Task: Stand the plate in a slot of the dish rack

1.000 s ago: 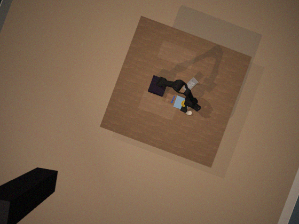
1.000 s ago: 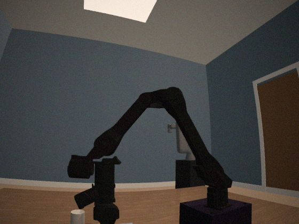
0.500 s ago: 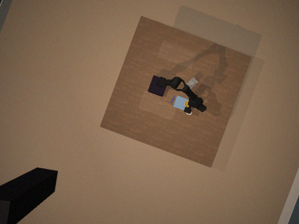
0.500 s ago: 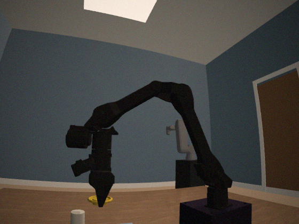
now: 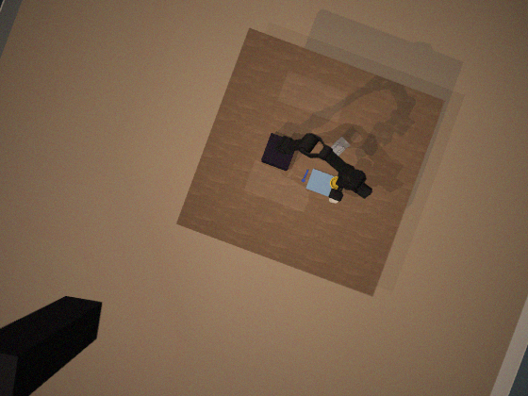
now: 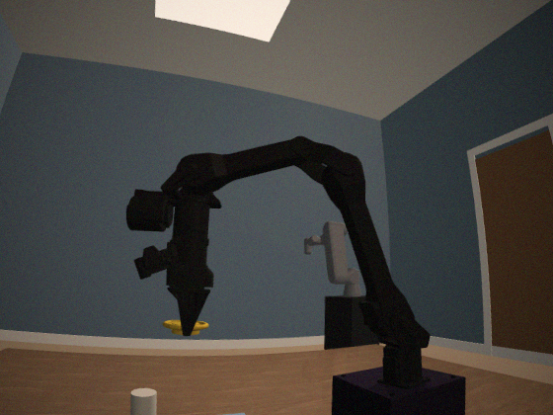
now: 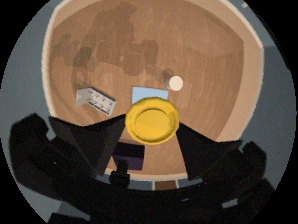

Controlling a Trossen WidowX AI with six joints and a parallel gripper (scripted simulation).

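Right now my gripper tip is 1 cm short of the grey dish rack, 21 cm to the right of it and 15 cm above it. The rest, counted from my gripper tip: yellow plate: 1 cm above; then mat: 4 cm behind, 1 cm to the left, 17 cm below; then white cup: 5 cm ahead, 8 cm to the right, 15 cm below.
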